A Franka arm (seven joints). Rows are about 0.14 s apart.
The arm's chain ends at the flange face. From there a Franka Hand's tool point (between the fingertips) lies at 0.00 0.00 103.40 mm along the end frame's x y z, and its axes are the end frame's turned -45 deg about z.
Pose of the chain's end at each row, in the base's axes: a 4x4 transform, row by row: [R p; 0 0 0 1], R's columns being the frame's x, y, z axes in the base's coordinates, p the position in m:
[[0.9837, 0.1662, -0.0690, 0.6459], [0.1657, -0.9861, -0.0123, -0.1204], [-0.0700, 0.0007, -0.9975, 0.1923], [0, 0, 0, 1]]
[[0.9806, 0.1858, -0.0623, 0.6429], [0.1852, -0.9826, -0.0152, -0.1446], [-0.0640, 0.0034, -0.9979, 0.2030], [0, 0, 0, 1]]
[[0.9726, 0.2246, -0.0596, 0.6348], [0.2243, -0.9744, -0.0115, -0.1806], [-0.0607, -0.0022, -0.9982, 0.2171], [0, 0, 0, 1]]
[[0.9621, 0.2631, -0.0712, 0.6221], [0.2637, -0.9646, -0.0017, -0.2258], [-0.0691, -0.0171, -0.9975, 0.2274], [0, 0, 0, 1]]
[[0.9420, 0.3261, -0.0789, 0.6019], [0.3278, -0.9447, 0.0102, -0.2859], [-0.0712, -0.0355, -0.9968, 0.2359], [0, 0, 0, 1]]
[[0.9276, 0.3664, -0.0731, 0.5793], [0.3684, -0.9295, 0.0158, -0.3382], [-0.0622, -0.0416, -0.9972, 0.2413], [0, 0, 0, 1]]
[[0.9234, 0.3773, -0.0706, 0.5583], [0.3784, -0.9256, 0.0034, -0.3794], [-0.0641, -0.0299, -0.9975, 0.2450], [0, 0, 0, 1]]
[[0.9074, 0.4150, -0.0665, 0.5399], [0.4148, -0.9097, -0.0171, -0.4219], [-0.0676, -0.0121, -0.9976, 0.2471], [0, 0, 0, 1]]
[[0.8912, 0.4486, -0.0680, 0.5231], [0.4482, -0.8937, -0.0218, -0.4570], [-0.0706, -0.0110, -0.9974, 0.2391], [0, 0, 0, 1]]
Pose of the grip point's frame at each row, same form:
[[0.5781, 0.8131, -0.0690, 0.6388], [0.8144, -0.5801, -0.0123, -0.1217], [-0.0500, -0.0490, -0.9975, 0.0892], [0, 0, 0, 1]]
[[0.5620, 0.8248, -0.0623, 0.6365], [0.8258, -0.5638, -0.0152, -0.1462], [-0.0477, -0.0429, -0.9979, 0.0998], [0, 0, 0, 1]]
[[0.5289, 0.8465, -0.0596, 0.6286], [0.8476, -0.5304, -0.0115, -0.1818], [-0.0414, -0.0445, -0.9982, 0.1139], [0, 0, 0, 1]]
[[0.4943, 0.8663, -0.0712, 0.6147], [0.8685, -0.4956, -0.0017, -0.2260], [-0.0368, -0.0610, -0.9975, 0.1243], [0, 0, 0, 1]]
[[0.4355, 0.8967, -0.0789, 0.5937], [0.8998, -0.4362, 0.0102, -0.2848], [-0.0252, -0.0754, -0.9968, 0.1328], [0, 0, 0, 1]]
[[0.3968, 0.9150, -0.0731, 0.5717], [0.9178, -0.3968, 0.0158, -0.3366], [-0.0146, -0.0734, -0.9972, 0.1382], [0, 0, 0, 1]]
[[0.3862, 0.9197, -0.0706, 0.5510], [0.9221, -0.3869, 0.0034, -0.3790], [-0.0242, -0.0665, -0.9975, 0.1419], [0, 0, 0, 1]]
[[0.3482, 0.9351, -0.0665, 0.5330], [0.9366, -0.3499, -0.0171, -0.4237], [-0.0392, -0.0564, -0.9976, 0.1439], [0, 0, 0, 1]]
[[0.3130, 0.9474, -0.0680, 0.5161], [0.9489, -0.3150, -0.0218, -0.4593], [-0.0421, -0.0577, -0.9974, 0.1360], [0, 0, 0, 1]]

